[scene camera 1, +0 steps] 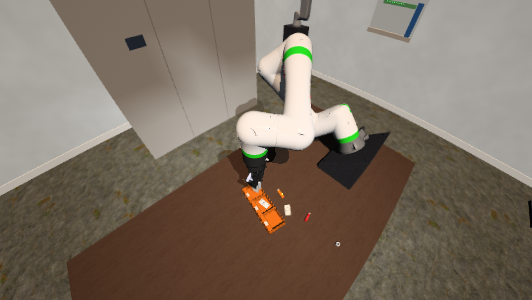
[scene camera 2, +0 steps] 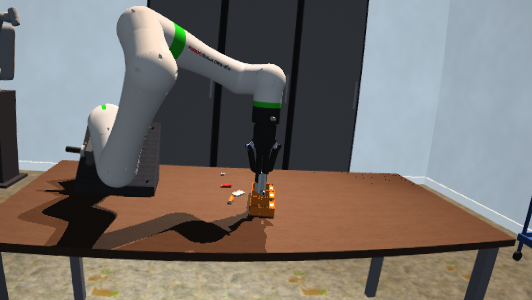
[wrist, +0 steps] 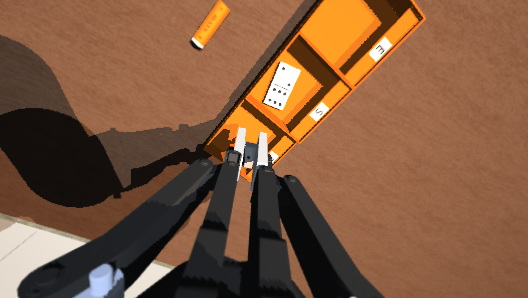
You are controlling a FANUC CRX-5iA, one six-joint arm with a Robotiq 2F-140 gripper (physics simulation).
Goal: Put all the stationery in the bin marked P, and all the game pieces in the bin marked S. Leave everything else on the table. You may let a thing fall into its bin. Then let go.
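Places are measured from the arm's base along level axes (x ahead, y left, z up), in centimetres.
Pixels of known places: gripper, fingertip midpoint: (scene camera 1: 257,189) (scene camera 2: 259,191) (wrist: 250,141); arm's base, link origin: (scene camera 1: 351,147).
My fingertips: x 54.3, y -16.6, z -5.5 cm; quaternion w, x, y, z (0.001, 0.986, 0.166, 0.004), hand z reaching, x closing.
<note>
Ahead of a thing's pixels: the offset from my fingertips to its top centre. "*": to the spot under its first point.
My gripper (scene camera 1: 257,187) (scene camera 2: 261,192) (wrist: 250,141) points down at bin P @(* dx -0.6, dy +0.6, dz -6.0 cm) (wrist: 250,117), the end compartment of the orange tray. It is shut on a small dark grey block @(dx +0.5, dy -1.4, dz +0.8 cm) (wrist: 250,152), mostly hidden by the fingers; its kind is unclear. The fingertips are close to the bin's rim; their exact depth is unclear. A white domino @(dx +0.5, dy +5.9, dz -5.3 cm) (scene camera 1: 264,203) (wrist: 281,86) lies in bin S @(dx +2.1, dy +6.5, dz -2.8 cm) (wrist: 300,134), the middle compartment. A second white piece @(dx -6.1, dy +15.4, dz -6.0 cm) (scene camera 1: 287,210) (scene camera 2: 238,193) lies on the table beside the tray.
Bin E @(* dx +2.2, dy +14.8, dz -6.0 cm) (wrist: 340,22) is the other end compartment. An orange cylinder @(dx -9.4, dy +7.0, dz -5.3 cm) (scene camera 1: 281,193) (scene camera 2: 230,199) (wrist: 212,22) lies beside the tray. A red cylinder @(dx -10.7, dy +24.2, dz -5.7 cm) (scene camera 1: 307,217) (scene camera 2: 226,185) and a small white ring-like thing @(dx -11.6, dy +41.7, dz -5.9 cm) (scene camera 1: 338,244) (scene camera 2: 222,174) lie farther off on the table.
</note>
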